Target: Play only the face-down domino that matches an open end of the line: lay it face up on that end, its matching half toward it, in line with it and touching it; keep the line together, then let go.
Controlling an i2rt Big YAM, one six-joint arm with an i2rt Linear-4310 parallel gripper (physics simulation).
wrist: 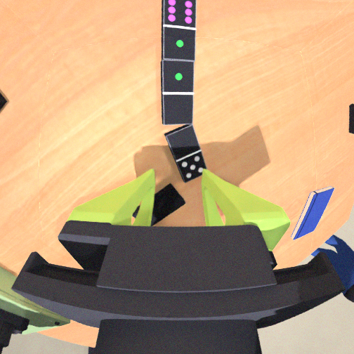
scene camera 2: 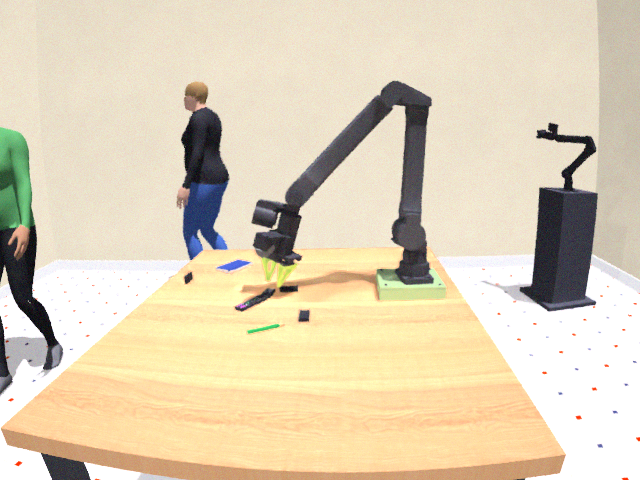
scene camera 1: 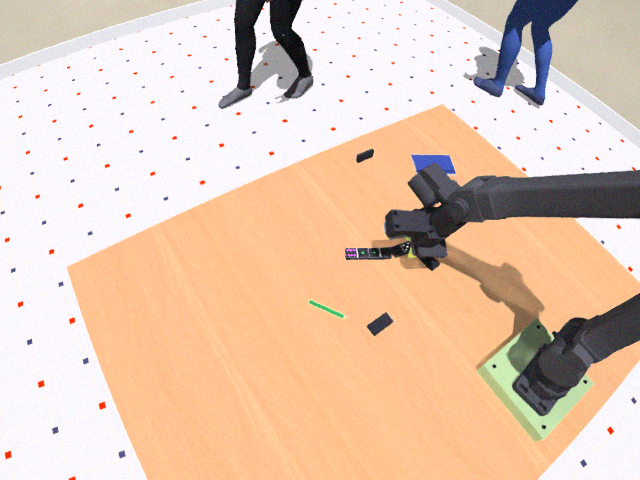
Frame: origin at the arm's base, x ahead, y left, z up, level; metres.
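Seen in the pictures: gripper, between the fingertips: [scene camera 2: 273, 283] [scene camera 1: 409, 248]; arm's base, origin of its link: [scene camera 2: 413, 278] [scene camera 1: 541, 382].
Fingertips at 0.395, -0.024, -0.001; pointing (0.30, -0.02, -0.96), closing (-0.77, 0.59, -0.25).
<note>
Offsets run from my fingertips to a thing's top centre, as dx, dy, dz.
The line has a six-one domino {+0.075, +0.086, -0.024} [scene camera 1: 357, 253] [wrist: 171, 45] and a one-blank domino {+0.043, +0.045, -0.024} [scene camera 1: 381, 253] [wrist: 177, 107], straight and end to end. A face-up blank-five domino {+0.017, -0.004, -0.024} [scene camera 1: 402, 248] [scene camera 2: 267, 293] [wrist: 186, 154] lies askew at the blank end, its blank half toward the line; one corner is very close, contact unclear. My gripper [scene camera 1: 407, 246] [scene camera 2: 273, 283] [wrist: 178, 175] is partly open and empty, its tips just behind the five half, one on each side in the wrist view. A face-down domino {-0.042, -0.031, -0.024} [scene camera 1: 432, 264] [scene camera 2: 288, 288] [wrist: 170, 200] lies partly behind one finger.
Another face-down domino {-0.079, +0.167, -0.024} [scene camera 1: 379, 323] [scene camera 2: 303, 315] lies near a green pencil {+0.009, +0.225, -0.026} [scene camera 1: 326, 308] [scene camera 2: 263, 328]. A black piece {+0.283, -0.146, -0.008} [scene camera 1: 364, 155] [scene camera 2: 188, 277], seemingly on edge, and a blue book {+0.148, -0.283, -0.024} [scene camera 1: 434, 163] [scene camera 2: 233, 266] [wrist: 313, 212] are at the far side.
</note>
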